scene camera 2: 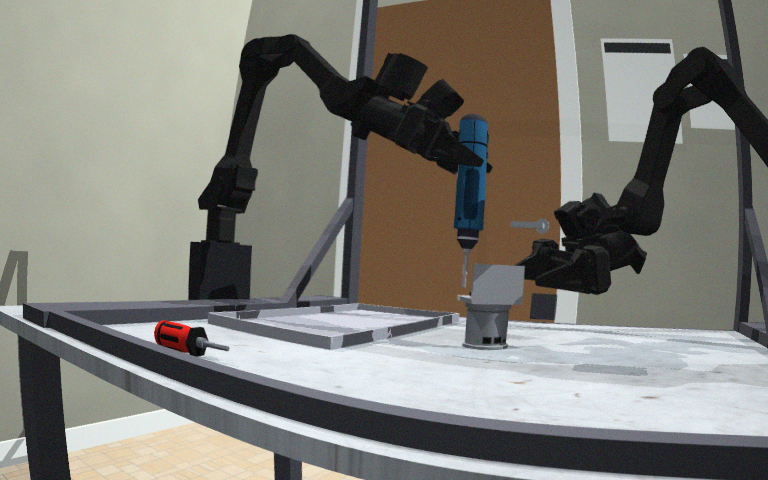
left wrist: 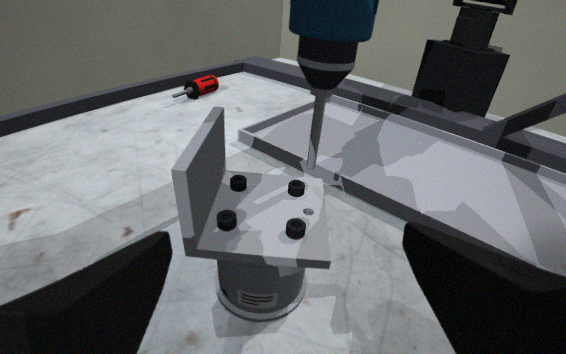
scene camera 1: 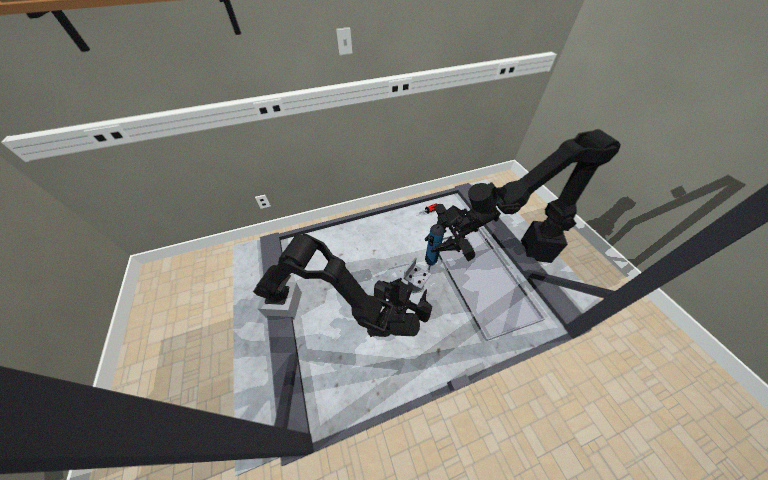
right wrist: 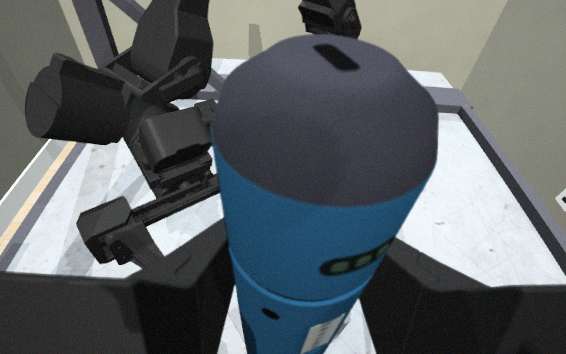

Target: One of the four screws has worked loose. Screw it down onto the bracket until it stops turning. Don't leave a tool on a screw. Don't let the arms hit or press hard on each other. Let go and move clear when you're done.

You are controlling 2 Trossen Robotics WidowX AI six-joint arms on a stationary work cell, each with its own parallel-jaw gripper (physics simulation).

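Where they show: left gripper, fingertip midpoint: (scene camera 2: 520, 277) (left wrist: 288, 238) (scene camera 1: 413, 284); right gripper, fingertip midpoint: (scene camera 2: 486, 166) (scene camera 1: 427, 245); left arm's base, origin of the base link: (scene camera 1: 277, 294); right arm's base, origin of the base link: (left wrist: 468, 46) (scene camera 1: 549, 232).
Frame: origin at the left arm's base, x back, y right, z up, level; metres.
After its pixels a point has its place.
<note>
My right gripper (scene camera 2: 474, 161) @(x -0.476, y -0.100, z 0.166 m) (right wrist: 294, 224) @(x -0.476, y -0.100, z 0.166 m) is shut on the blue screwdriver (scene camera 1: 434, 246) @(x -0.493, y -0.088, z 0.180 m) (scene camera 2: 471, 192) @(x -0.483, y -0.123, z 0.127 m) (left wrist: 332, 20) @(x -0.486, y -0.094, z 0.088 m) (right wrist: 320, 240) @(x -0.515, y -0.113, z 0.222 m), which hangs nearly upright, bit down. The bit tip is by the plate's far right corner in the left wrist view, apart from the screws. The grey bracket (scene camera 1: 416, 278) @(x -0.458, y -0.090, z -0.010 m) (scene camera 2: 498, 284) @(x -0.433, y -0.120, z 0.010 m) (left wrist: 262, 215) @(x -0.458, y -0.095, z -0.010 m) sits on a round base. Four black screws show: far left (left wrist: 238, 183) @(x -0.455, y -0.121, z -0.004 m), far right (left wrist: 296, 188) @(x -0.484, y -0.102, z -0.004 m), near left (left wrist: 226, 220) @(x -0.436, y -0.091, z -0.002 m), near right (left wrist: 295, 228) @(x -0.465, y -0.073, z -0.003 m). I cannot tell which is loose. My left gripper (scene camera 2: 531, 271) @(x -0.445, y -0.051, z 0.018 m) (left wrist: 288, 238) @(x -0.445, y -0.051, z 0.018 m) is open beside the bracket.
A red screwdriver (scene camera 1: 431, 208) @(x -0.537, y -0.476, z -0.050 m) (scene camera 2: 172, 336) @(x -0.533, y -0.500, z -0.058 m) (left wrist: 205, 86) @(x -0.543, y -0.473, z -0.057 m) lies on the table near its edge. A shallow grey tray (scene camera 1: 515, 330) @(x -0.784, y 0.051, z -0.075 m) (scene camera 2: 271, 330) @(x -0.616, y -0.335, z -0.065 m) (left wrist: 295, 162) @(x -0.562, y -0.217, z -0.068 m) lies beside the bracket. The left arm (right wrist: 175, 140) @(x -0.416, y 0.011, z 0.121 m) is close beyond the blue driver in the right wrist view.
</note>
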